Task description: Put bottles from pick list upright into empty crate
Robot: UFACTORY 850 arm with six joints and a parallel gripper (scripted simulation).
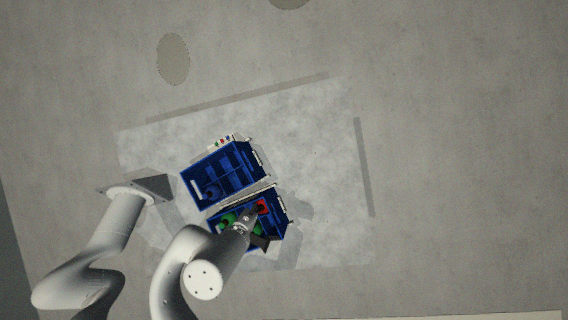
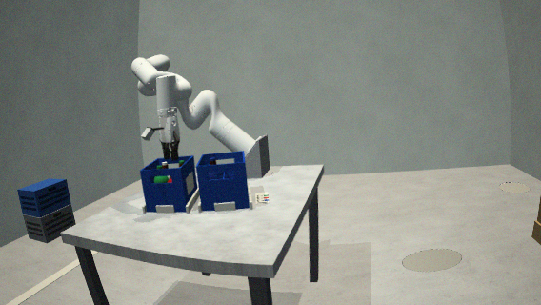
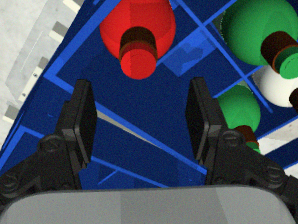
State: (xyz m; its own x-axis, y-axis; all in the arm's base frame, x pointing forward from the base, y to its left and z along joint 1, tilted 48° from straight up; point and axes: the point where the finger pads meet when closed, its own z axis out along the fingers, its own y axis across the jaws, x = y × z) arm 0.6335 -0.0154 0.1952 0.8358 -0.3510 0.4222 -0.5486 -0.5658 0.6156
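Right now my hand is 13 cm above the red-label bottle. The rest, counted from my hand: green-label bottle (17 cm behind, 4 cm to the right, 13 cm below); then white-label bottle (15 cm behind, 12 cm to the right, 13 cm below); then blue-label bottle (22 cm behind, 10 cm to the left, 13 cm below).
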